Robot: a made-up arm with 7 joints.
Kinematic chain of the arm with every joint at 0, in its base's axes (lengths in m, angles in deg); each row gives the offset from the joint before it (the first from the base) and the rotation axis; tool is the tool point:
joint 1: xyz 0 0 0.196 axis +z
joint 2: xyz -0.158 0 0.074 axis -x
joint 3: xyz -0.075 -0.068 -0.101 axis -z
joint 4: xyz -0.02 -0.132 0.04 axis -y
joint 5: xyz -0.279 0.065 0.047 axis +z
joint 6: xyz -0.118 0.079 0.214 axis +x
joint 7: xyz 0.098 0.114 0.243 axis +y
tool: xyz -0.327 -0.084 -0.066
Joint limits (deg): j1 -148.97..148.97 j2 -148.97..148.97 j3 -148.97..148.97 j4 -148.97..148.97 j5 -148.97..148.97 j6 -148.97..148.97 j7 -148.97..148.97
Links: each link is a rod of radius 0.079 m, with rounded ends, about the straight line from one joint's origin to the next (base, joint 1, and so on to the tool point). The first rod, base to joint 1, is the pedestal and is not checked.
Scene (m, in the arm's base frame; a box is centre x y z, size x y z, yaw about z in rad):
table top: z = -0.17
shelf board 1: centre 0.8 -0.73 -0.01 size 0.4 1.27 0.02 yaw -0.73
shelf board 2: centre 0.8 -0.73 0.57 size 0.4 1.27 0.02 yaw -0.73
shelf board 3: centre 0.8 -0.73 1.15 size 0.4 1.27 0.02 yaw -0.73
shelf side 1: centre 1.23 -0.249 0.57 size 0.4 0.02 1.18 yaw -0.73
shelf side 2: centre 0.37 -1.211 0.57 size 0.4 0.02 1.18 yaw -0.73
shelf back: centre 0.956 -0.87 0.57 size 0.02 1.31 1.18 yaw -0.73
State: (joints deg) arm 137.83 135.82 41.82 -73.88 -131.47 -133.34 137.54
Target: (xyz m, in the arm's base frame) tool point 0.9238 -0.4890 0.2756
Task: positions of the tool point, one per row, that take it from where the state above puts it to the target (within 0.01 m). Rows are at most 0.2 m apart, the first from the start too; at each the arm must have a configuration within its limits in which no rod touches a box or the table.
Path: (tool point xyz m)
1: 0.3394 -0.6241 0.5617
2: 0.3232 -0.6529 0.5797
3: 0.3129 -0.6946 0.5659
4: 0.3235 -0.7402 0.5220
5: 0.3651 -0.7773 0.4557
6: 0.4415 -0.7923 0.3797
7: 0.5488 -0.7743 0.3090
8: 0.6760 -0.7166 0.2598
9: 0.8073 -0.6190 0.2456
10: 0.9238 -0.4890 0.2756

